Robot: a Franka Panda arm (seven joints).
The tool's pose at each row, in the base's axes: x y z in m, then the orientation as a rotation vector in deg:
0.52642, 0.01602, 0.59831, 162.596, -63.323, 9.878
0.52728, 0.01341, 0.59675, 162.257, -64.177, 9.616
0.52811, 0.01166, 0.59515, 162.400, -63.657, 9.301
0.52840, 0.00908, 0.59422, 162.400, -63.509, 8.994
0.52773, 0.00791, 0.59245, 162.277, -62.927, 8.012
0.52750, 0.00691, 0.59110, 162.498, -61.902, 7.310
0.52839, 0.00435, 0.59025, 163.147, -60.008, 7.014
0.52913, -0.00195, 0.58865, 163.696, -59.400, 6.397
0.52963, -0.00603, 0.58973, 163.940, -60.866, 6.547
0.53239, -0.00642, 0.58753, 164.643, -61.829, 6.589
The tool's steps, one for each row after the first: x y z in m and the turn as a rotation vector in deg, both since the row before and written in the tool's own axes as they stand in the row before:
0.00216, 0.00126, 0.00193, -0.120, -0.166, 0.591
0.00157, 0.00063, 0.00186, -0.120, -0.155, -0.364
0.00182, 0.00164, 0.00126, -0.131, -0.158, -0.103
0.00006, 0.00122, 0.00186, -0.555, -0.446, -0.375
0.00033, 0.00081, 0.00145, -0.301, -0.335, -0.711
0.00225, 0.00125, 0.00120, -0.056, -0.111, -1.326
0.00442, 0.00418, 0.00241, 0.152, -0.467, -0.508
0.00309, 0.00287, -0.00057, 0.678, -0.206, 0.877
0.00212, -0.00163, 0.00234, 0.913, -0.356, 0.465

